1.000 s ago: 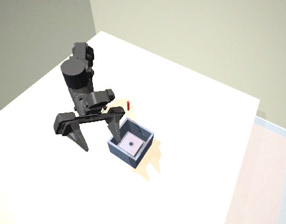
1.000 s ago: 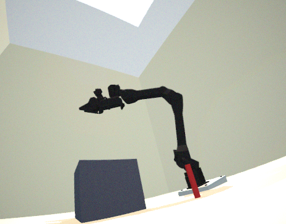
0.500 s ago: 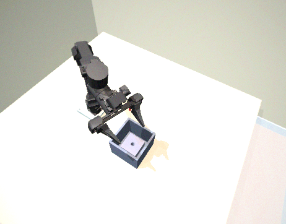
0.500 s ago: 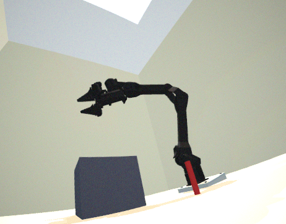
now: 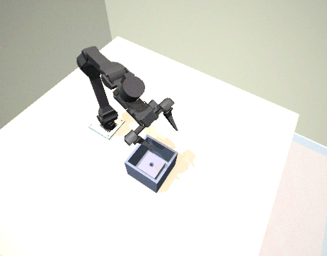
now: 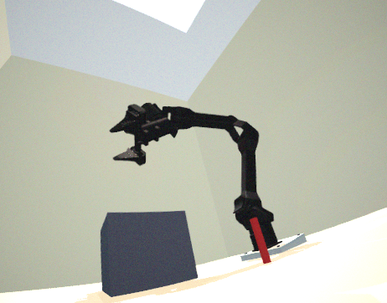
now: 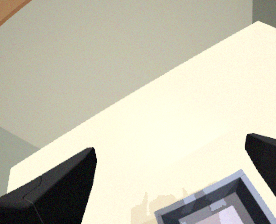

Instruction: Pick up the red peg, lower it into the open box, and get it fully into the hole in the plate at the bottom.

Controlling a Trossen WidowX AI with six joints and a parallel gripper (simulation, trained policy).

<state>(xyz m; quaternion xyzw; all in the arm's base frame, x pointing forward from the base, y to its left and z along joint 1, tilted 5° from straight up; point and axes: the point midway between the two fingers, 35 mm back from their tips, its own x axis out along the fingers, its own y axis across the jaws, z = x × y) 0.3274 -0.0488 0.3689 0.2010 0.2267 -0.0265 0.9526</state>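
My gripper tip is now 310 mm above the red peg, 230 mm past it and 170 mm to the right of it. Round my gripper tip: pale plate 300 mm below, 60 mm behind.
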